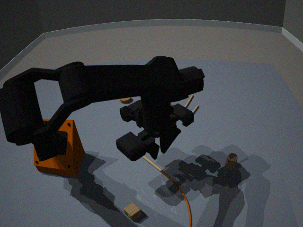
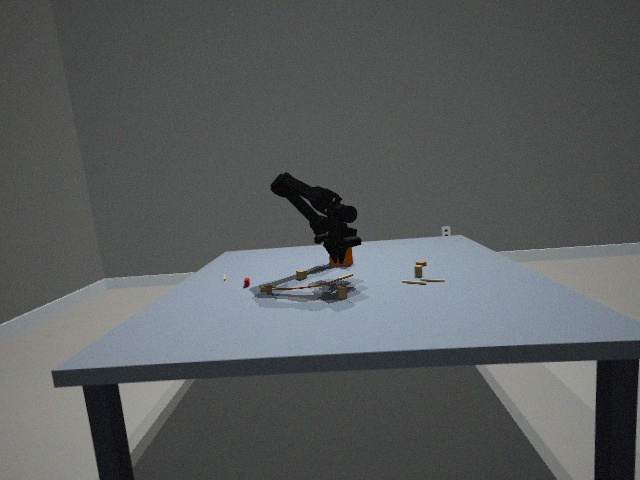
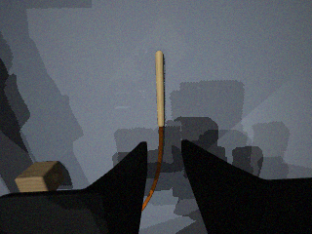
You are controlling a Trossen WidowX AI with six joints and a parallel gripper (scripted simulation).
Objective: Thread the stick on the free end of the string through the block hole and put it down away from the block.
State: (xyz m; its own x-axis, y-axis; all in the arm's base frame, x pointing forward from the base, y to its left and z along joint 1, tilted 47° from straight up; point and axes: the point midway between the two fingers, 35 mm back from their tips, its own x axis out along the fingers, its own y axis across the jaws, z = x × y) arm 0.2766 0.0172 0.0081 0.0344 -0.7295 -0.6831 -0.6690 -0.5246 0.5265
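The thin wooden stick is 60 mm below my gripper tip, 10 mm to the left of it and 10 mm behind it. Also, from my gripper tip: wooden block 150 mm to the right, 50 mm below, 50 mm behind; then round wooden button 250 mm to the right, 80 mm ahead, 50 mm below; then red piece 340 mm to the right, 50 mm below, 10 mm ahead.
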